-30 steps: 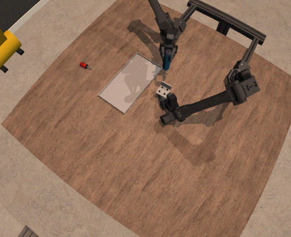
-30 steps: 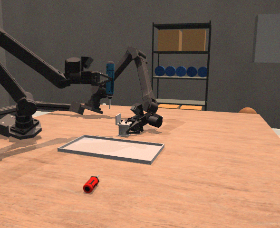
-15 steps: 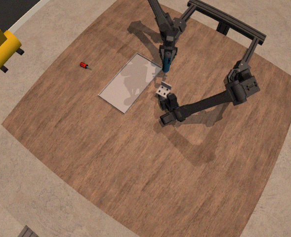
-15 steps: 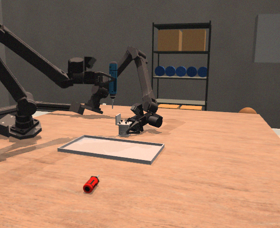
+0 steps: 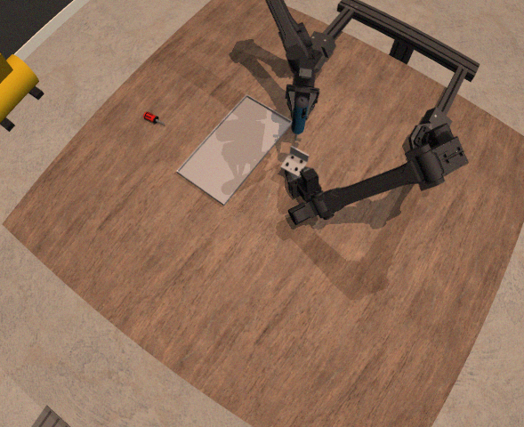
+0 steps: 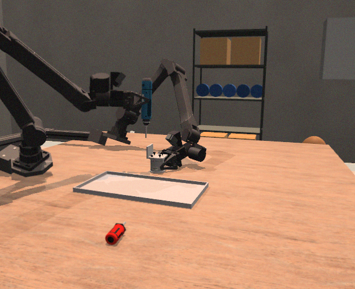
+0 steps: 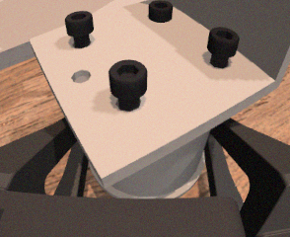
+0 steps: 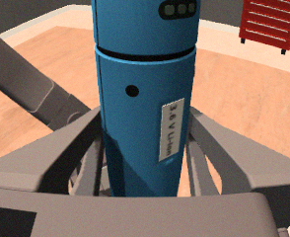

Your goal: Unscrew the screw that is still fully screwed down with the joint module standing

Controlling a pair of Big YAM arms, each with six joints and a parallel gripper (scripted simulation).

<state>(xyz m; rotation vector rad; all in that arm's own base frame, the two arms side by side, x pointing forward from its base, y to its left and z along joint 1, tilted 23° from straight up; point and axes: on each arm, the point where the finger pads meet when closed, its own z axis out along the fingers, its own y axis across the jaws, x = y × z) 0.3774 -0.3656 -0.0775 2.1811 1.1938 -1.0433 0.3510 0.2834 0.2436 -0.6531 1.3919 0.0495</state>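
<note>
Right now the joint module is 10 mm above my left hand. The rest, counted from my left hand: shallow grey tray (220 mm to the right, 60 mm ahead, 20 mm below); then pale l-shaped bracket (50 mm above); then red manual screwdriver (550 mm to the right, 180 mm ahead, 10 mm below).
</note>
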